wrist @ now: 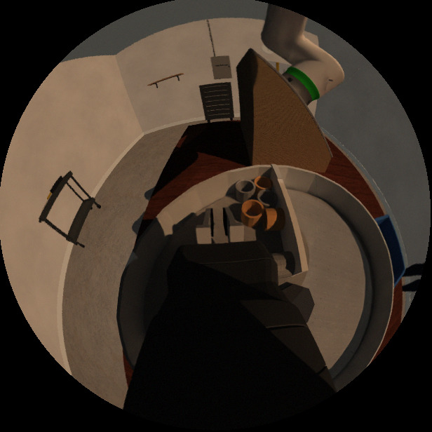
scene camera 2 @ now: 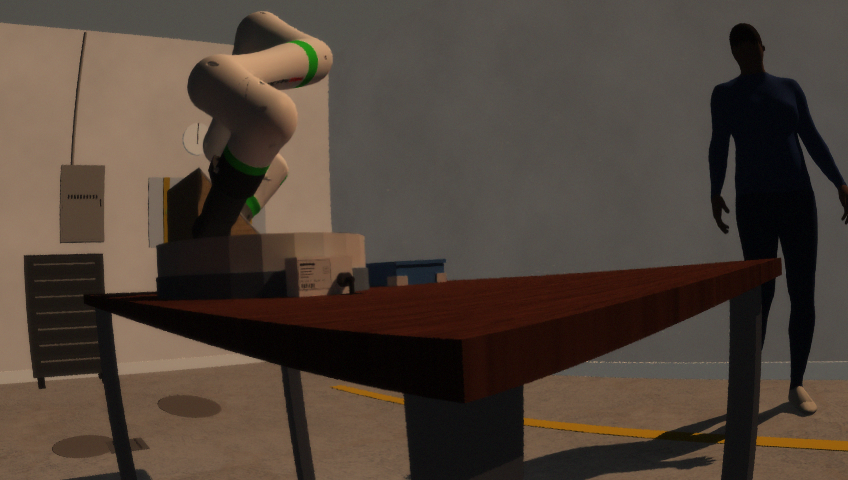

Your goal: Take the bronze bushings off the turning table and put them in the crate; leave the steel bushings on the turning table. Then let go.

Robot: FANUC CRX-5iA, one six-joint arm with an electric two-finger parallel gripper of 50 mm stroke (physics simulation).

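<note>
The turning table (scene camera 2: 321,252) (wrist: 382,260) is round, with a raised wall. In the wrist view a steel bushing (wrist: 244,197) and a bronze bushing (wrist: 263,180) stand at the back by the divider, with a darker steel bushing (wrist: 267,204) in front of them. A bronze bushing (wrist: 252,220) stands nearer, and another bronze bushing (wrist: 274,220) beside it looks tipped against the divider. My gripper (wrist: 217,216) is partly open and empty, left of the near bronze bushings. In the scene view its fingertips are hidden. The blue crate (scene camera 2: 419,273) (wrist: 390,245) is outside the turning table.
The divider (wrist: 294,220) crosses the turning table right of the bushings. A pale object (wrist: 281,264) lies near its front end, partly hidden by the gripper body. A brown panel (scene camera 2: 189,205) (wrist: 280,125) stands behind the turning table. A person (scene camera 2: 767,142) stands beyond the wooden table (scene camera 2: 535,303).
</note>
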